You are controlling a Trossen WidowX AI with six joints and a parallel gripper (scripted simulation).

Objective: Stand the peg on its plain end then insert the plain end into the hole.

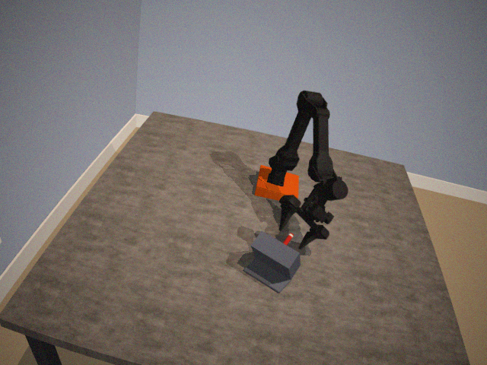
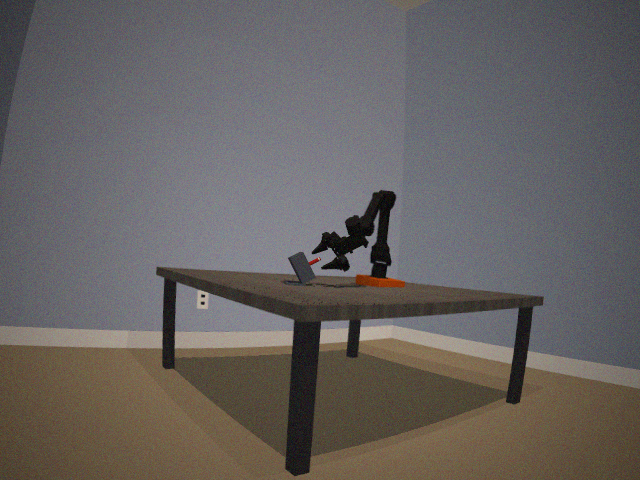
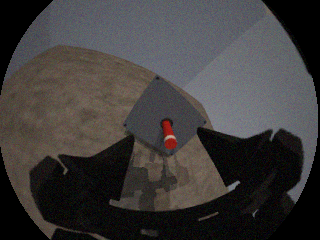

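Right now the red peg is 1 cm to the right of my gripper tip. Also, from my gripper tip: grey sloped panel (5 cm ahead, 3 cm to the right, 3 cm below); then flat grey foot plate (9 cm below, 7 cm ahead, 4 cm to the right).
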